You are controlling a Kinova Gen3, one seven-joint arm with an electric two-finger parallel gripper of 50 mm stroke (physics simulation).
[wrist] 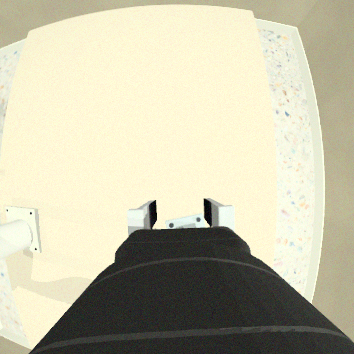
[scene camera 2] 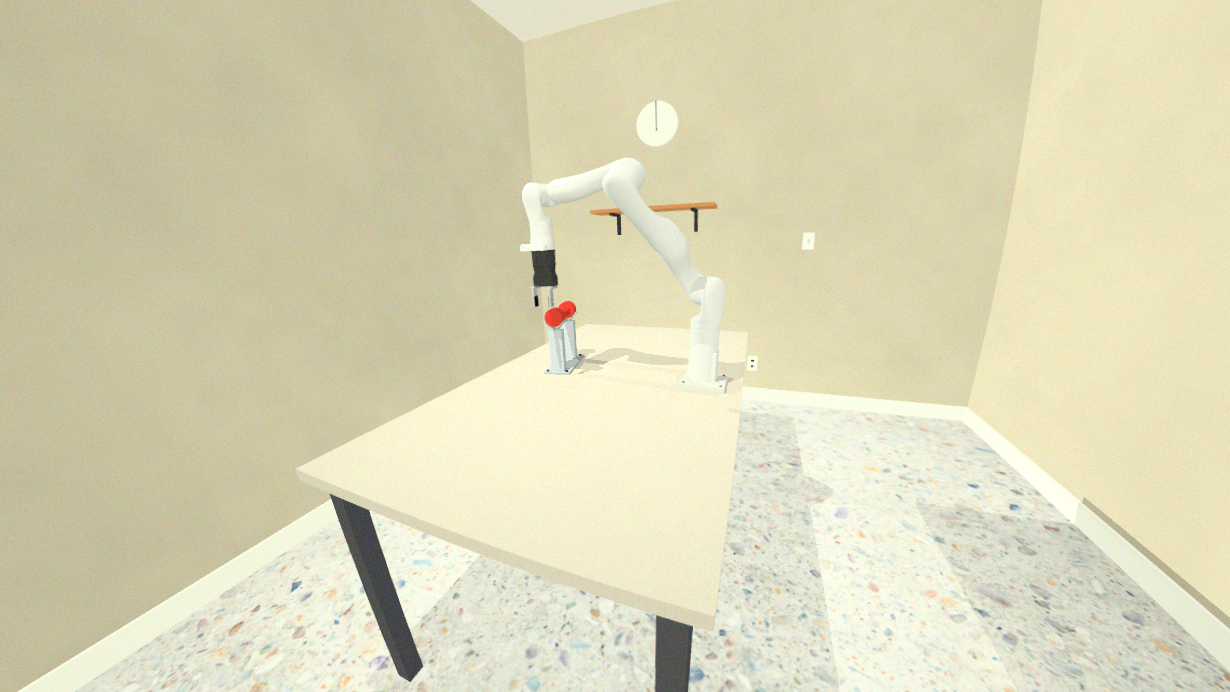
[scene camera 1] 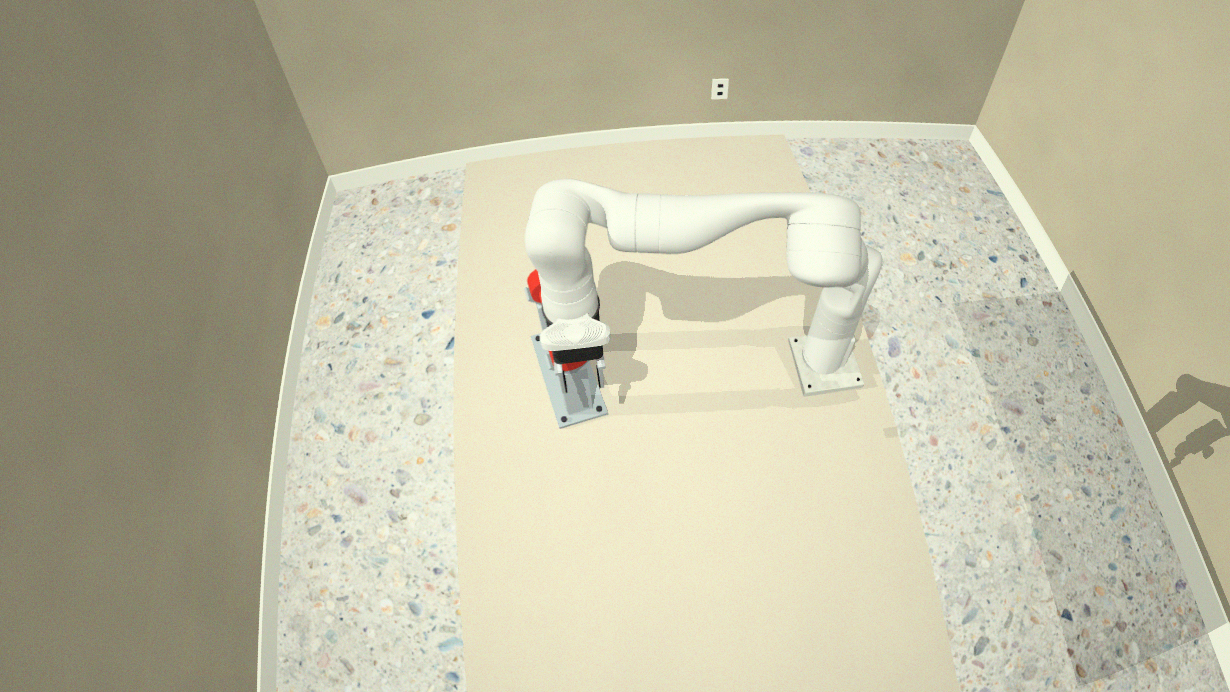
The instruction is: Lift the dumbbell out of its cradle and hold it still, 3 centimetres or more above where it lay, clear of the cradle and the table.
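Observation:
The dumbbell, with two round red heads, lies level across the two upright posts of the grey cradle. In scene camera 1 its handle is hidden under the arm and gripper. My gripper is open and empty, pointing down. In scene camera 2 the fingertips are slightly higher than the red heads and to their left. In the wrist view one end of the cradle's base plate shows between the fingers; the dumbbell is hidden there by the black gripper body.
The cradle is bolted to the beige table. The arm's base stands to the right of the cradle in the scene views. A wooden shelf and a clock are on the wall behind.

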